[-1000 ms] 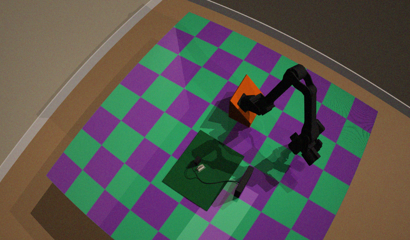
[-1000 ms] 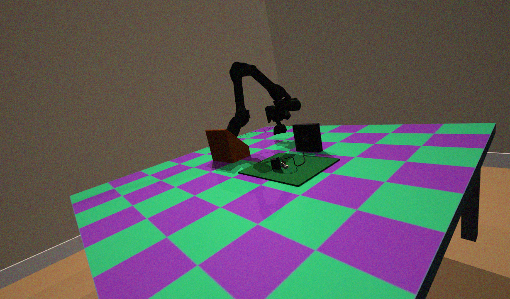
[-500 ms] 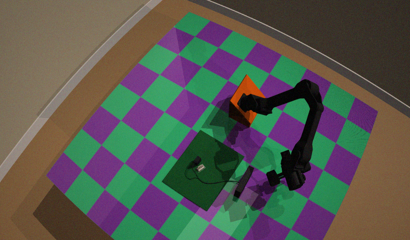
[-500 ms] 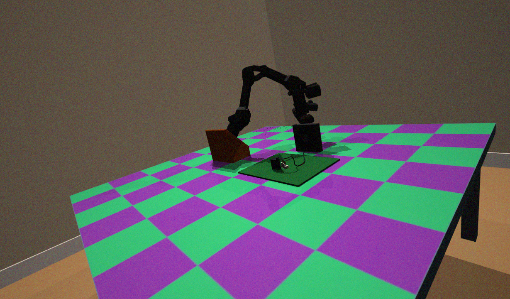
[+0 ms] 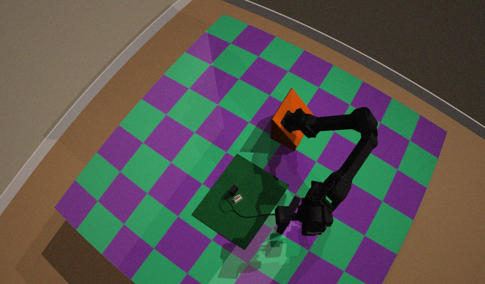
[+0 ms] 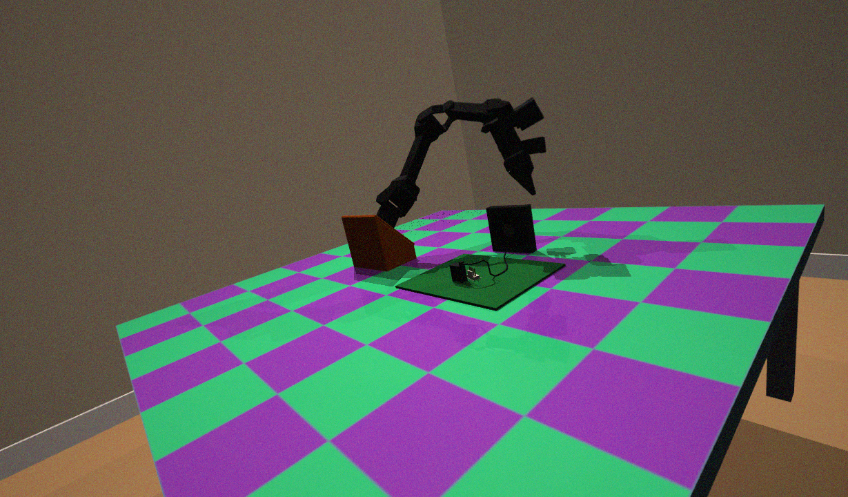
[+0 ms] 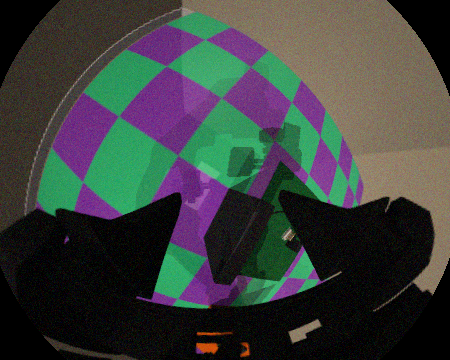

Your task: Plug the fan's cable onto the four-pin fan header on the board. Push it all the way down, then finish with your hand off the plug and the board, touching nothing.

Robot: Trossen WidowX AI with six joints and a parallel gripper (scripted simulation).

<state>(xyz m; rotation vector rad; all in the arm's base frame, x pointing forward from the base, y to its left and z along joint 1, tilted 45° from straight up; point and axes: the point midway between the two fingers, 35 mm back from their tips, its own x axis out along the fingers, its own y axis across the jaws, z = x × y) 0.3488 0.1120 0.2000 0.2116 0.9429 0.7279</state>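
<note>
Right now the black plug is 28 cm to the right of my gripper tip, 11 cm below it and 4 cm behind it. The rest, counted from my gripper tip: white four-pin header 26 cm to the right, 14 cm below, 3 cm behind; black fan 8 cm below, 6 cm to the right, 5 cm behind; dark green board 24 cm to the right, 15 cm below, 3 cm behind.
</note>
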